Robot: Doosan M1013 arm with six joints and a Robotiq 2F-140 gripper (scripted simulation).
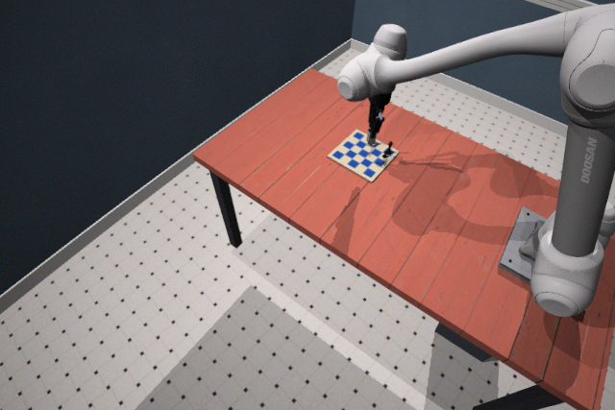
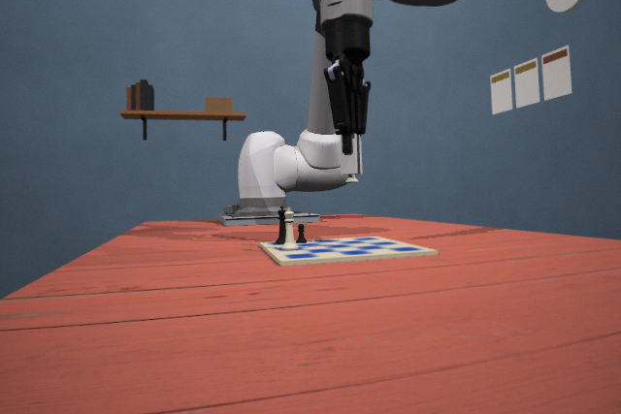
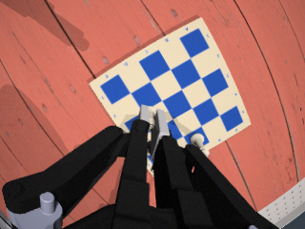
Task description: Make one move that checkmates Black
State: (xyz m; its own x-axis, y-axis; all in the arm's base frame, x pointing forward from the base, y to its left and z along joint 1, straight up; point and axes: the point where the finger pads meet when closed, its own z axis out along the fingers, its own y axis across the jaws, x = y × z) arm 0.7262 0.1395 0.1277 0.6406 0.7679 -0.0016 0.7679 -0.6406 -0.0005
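Now: hand 4 cm short of the chessboard, 3 cm to the left of it and 15 cm above it. From my hand the other things lie so: black pawn (3 cm behind, 8 cm to the right, 13 cm below); black king (3 cm behind, 12 cm to the right, 12 cm below); tall white piece (5 cm ahead, 11 cm to the right, 12 cm below).
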